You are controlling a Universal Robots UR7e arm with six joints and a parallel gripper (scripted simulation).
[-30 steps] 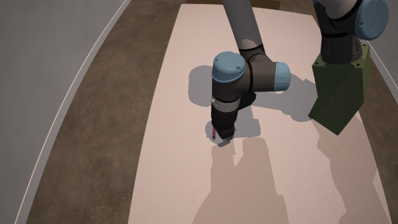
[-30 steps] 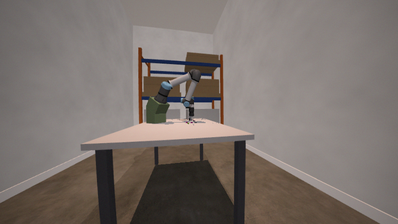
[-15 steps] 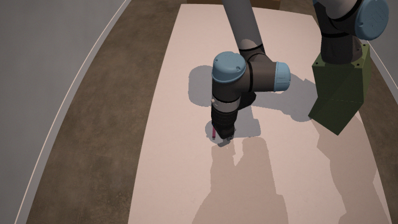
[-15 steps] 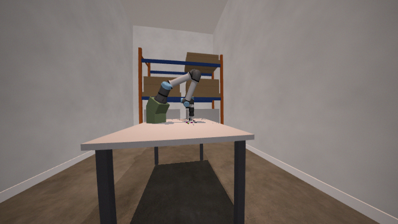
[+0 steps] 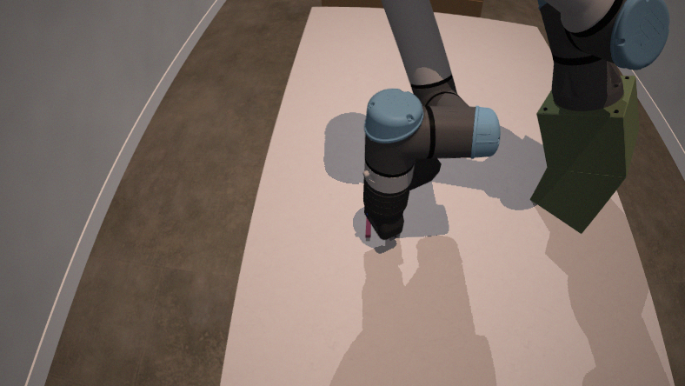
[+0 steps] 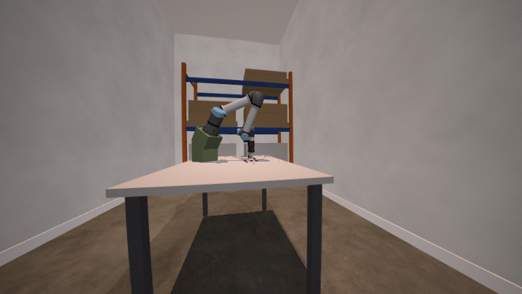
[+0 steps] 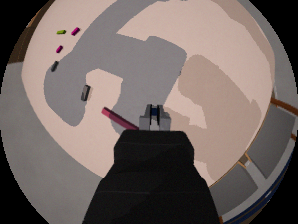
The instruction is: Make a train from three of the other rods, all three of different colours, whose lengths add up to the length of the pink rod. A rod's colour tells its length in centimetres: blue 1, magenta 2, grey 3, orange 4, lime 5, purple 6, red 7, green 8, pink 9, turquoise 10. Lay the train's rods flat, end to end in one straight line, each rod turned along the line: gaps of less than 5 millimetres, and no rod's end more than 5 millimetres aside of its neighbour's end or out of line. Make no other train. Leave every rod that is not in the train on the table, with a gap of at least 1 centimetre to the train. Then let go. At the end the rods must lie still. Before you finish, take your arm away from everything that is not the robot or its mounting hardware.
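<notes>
Right now the blue rod is 1 cm below my hand. From my hand the other things lie so: lime rod 5 cm behind, 35 cm to the right, 1 cm below; then pink rod 5 cm ahead, 3 cm to the right, 1 cm below; then magenta rod 6 cm behind, 26 cm to the right, 1 cm below.
</notes>
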